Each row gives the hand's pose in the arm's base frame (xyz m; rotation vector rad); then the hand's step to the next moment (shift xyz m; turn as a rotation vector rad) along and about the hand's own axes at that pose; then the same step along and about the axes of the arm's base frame.
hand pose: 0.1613 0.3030 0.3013 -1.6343 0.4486 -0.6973
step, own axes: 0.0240 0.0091 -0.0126 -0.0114 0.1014 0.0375
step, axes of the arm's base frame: 0.0103 -0.0265 -0.0034 0.0258 0.0166 -0.1043
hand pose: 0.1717 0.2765 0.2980 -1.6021 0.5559 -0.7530
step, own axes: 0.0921 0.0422 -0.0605 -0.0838 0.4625 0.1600
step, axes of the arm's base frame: 0.0200 -0.1141 -0.0225 0.0882 0.0914 -0.4800
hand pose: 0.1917 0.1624 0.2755 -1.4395 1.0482 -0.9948
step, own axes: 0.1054 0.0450 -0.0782 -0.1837 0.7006 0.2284
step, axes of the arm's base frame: -0.0505 -0.1252 -0.0320 0.1049 0.1893 -0.7279
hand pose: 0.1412 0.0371 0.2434 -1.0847 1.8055 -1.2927
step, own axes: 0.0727 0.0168 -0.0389 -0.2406 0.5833 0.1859
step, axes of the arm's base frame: -0.0697 -0.0465 -0.0078 0.1223 0.2380 -0.6009
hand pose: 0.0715 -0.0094 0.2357 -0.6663 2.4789 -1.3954
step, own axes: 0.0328 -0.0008 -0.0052 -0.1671 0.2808 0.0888
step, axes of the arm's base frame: -0.0305 -0.0124 0.0044 0.1034 0.1400 -0.2905
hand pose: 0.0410 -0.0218 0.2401 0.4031 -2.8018 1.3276
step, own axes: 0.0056 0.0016 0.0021 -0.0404 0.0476 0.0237
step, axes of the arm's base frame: -0.0056 -0.0019 -0.0019 0.0300 0.0198 -0.0563
